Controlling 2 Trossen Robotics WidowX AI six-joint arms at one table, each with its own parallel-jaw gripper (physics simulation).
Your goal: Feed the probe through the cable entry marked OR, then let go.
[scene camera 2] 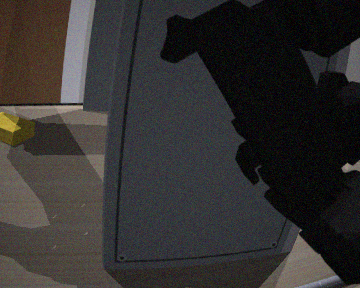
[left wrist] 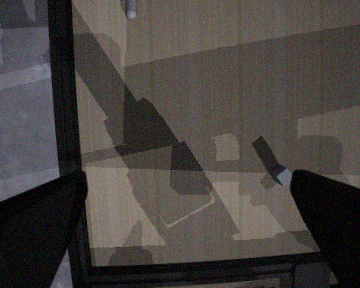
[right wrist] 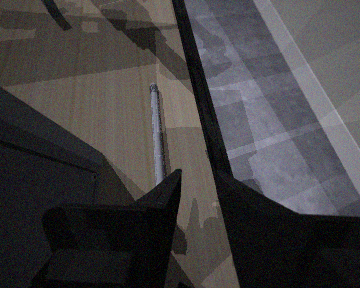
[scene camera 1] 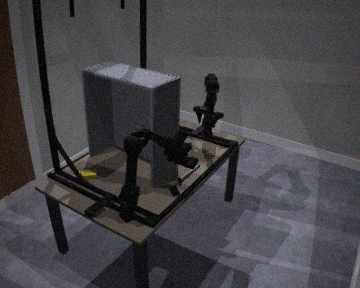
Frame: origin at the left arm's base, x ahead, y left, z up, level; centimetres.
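Seen in the pictures: left gripper, fingertip midpoint: [left wrist: 190,180] [scene camera 1: 205,125]; right gripper, fingertip midpoint: [right wrist: 198,174]; left arm's base, origin of the base link: [scene camera 1: 207,133]; right arm's base, origin of the base link: [scene camera 1: 127,213].
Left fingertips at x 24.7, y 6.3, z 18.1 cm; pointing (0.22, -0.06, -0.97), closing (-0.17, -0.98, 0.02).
Offsets run from my left fingertips to a thing's top centre. "*": to the spot under its first point.
The probe, a thin pale rod @(dx +25.1, dy +0.7, dz -17.5 cm) [scene camera 1: 189,173] [scene camera 2: 327,283] [right wrist: 157,132], lies on the table beside the grey cabinet @(dx +29.8, dy -35.2, dz +36.4 cm) [scene camera 1: 166,135] [scene camera 2: 175,175] [right wrist: 40,200]. Its ribbed tip @(* dx +15.0, dy +2.4, dz -18.8 cm) [left wrist: 131,10] shows at the top of the left wrist view. My right gripper [scene camera 1: 190,156] [right wrist: 198,174] is partly open and empty, above the table beside the cabinet; one finger covers the probe's near end in the right wrist view. My left gripper [scene camera 1: 207,122] [left wrist: 190,180] is wide open and empty, at the far end of the table, away from the probe. The cable entry marked OR cannot be made out.
A yellow block @(dx +54.3, dy -50.4, dz -17.3 cm) [scene camera 1: 88,174] [scene camera 2: 16,131] lies left of the cabinet. A small dark block @(dx +45.2, dy +0.0, dz -18.5 cm) [scene camera 1: 173,189] lies near the probe's near end. A small light-ended piece @(dx -6.7, dy -11.9, dz -17.4 cm) [left wrist: 283,176] lies by a left gripper finger. A dark rail [left wrist: 62,100] [right wrist: 200,100] runs along the table edge.
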